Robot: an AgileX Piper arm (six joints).
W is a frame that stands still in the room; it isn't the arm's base.
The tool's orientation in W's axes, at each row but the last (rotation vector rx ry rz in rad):
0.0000, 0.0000, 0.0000
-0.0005, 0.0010, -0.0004
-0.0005, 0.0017, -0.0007
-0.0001, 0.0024, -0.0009
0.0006, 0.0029, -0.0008
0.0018, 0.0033, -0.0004
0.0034, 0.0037, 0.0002
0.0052, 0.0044, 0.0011
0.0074, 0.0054, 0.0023
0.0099, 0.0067, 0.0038
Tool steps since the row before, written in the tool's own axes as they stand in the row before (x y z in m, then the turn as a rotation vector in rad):
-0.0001, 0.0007, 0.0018, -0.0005, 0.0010, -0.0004
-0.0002, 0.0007, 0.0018, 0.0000, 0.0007, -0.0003
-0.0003, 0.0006, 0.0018, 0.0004, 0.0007, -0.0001
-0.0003, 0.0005, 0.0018, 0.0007, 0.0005, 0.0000
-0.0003, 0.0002, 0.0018, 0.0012, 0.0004, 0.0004
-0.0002, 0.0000, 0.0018, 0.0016, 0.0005, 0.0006
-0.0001, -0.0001, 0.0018, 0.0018, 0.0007, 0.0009
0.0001, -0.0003, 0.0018, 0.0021, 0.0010, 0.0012
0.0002, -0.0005, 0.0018, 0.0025, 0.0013, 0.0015
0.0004, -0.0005, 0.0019, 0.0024, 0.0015, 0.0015
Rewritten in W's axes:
-0.0001, 0.0007, 0.0018, -0.0005, 0.0010, -0.0004
-0.0002, 0.0007, 0.0018, 0.0000, 0.0007, -0.0003
-0.0003, 0.0006, 0.0018, 0.0004, 0.0007, -0.0001
-0.0003, 0.0005, 0.0018, 0.0007, 0.0005, 0.0000
-0.0003, 0.0002, 0.0018, 0.0012, 0.0004, 0.0004
-0.0002, 0.0000, 0.0018, 0.0016, 0.0005, 0.0006
-0.0001, -0.0001, 0.0018, 0.0018, 0.0007, 0.0009
0.0001, -0.0003, 0.0018, 0.0021, 0.0010, 0.0012
0.0002, -0.0005, 0.0018, 0.0025, 0.0013, 0.0015
0.0004, -0.0005, 0.0019, 0.0024, 0.0015, 0.0015

